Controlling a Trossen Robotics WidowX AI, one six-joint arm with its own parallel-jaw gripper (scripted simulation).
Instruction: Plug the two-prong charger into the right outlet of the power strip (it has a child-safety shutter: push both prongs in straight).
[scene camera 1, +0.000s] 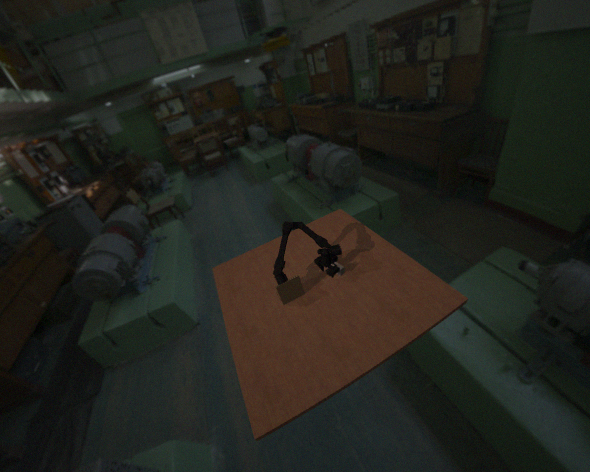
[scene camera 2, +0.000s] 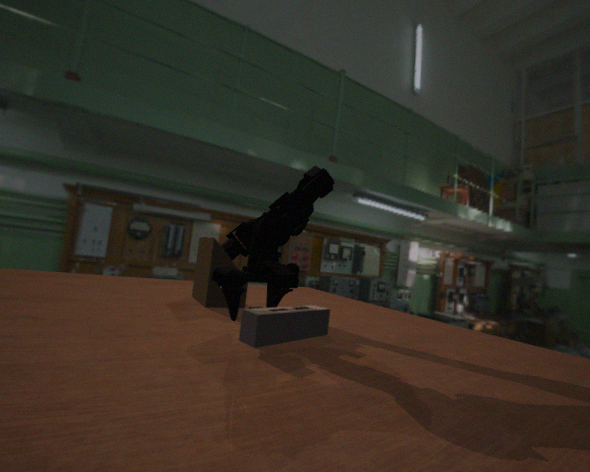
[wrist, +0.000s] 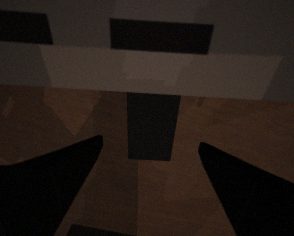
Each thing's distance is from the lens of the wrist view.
my gripper (wrist: 150, 143): 0.11 m
two-prong charger (wrist: 151, 118): 0.07 m
